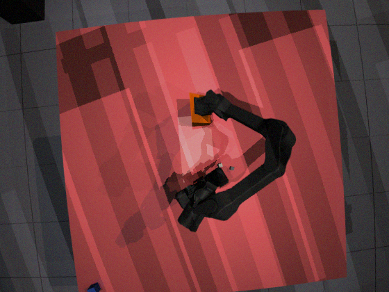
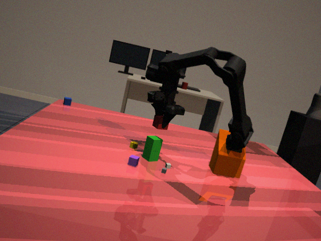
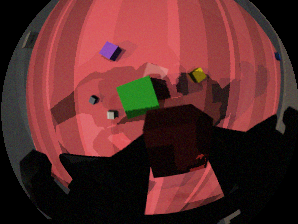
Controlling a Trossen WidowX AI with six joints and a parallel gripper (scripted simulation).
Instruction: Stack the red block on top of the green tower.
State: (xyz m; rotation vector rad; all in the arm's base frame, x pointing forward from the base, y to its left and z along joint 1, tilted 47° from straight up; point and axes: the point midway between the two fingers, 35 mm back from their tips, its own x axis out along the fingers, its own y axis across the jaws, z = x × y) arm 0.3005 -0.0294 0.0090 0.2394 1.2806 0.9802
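Right now the white block is 12 cm below my gripper tip, 9 cm to the left of it and 5 cm behind it. The rest, counted from my gripper tip: yellow block 11 cm below, 8 cm ahead, 5 cm to the right; red block 1 cm above; purple block 13 cm to the left, 11 cm below, 7 cm ahead.
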